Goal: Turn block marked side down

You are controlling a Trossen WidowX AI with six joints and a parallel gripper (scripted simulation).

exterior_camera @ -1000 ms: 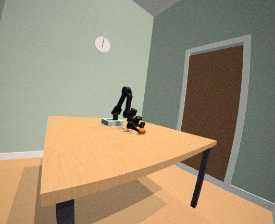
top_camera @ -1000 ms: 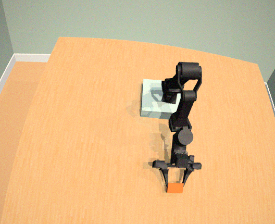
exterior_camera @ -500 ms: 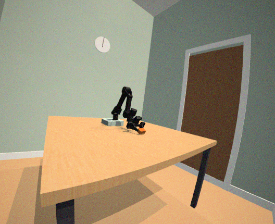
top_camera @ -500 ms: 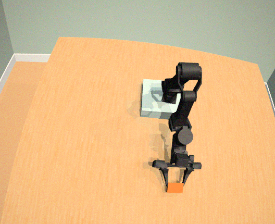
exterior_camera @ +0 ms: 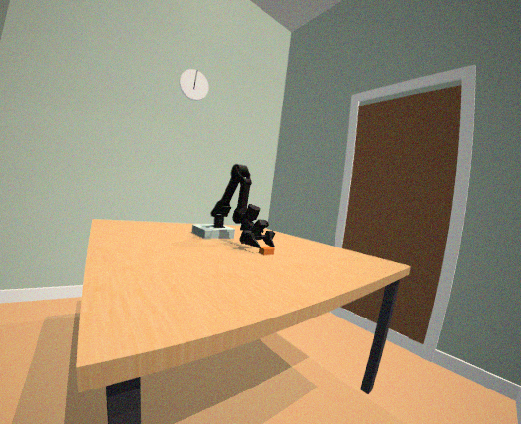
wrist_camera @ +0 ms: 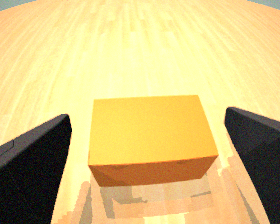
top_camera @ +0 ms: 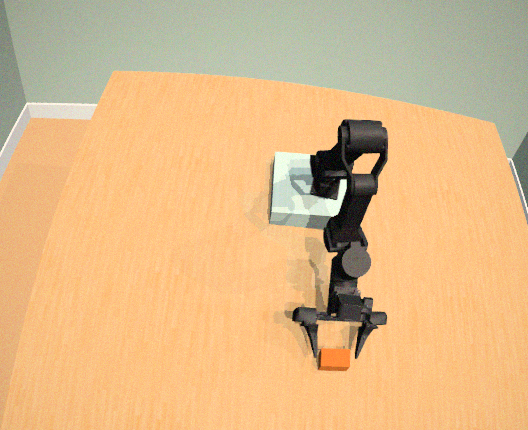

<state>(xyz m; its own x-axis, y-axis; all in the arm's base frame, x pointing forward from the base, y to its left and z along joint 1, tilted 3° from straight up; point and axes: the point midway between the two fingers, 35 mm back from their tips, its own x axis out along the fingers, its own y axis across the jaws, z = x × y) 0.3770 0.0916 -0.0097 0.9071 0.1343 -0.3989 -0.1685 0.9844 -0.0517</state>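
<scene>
Right now the orange block is 2 cm below my gripper tip.
</scene>
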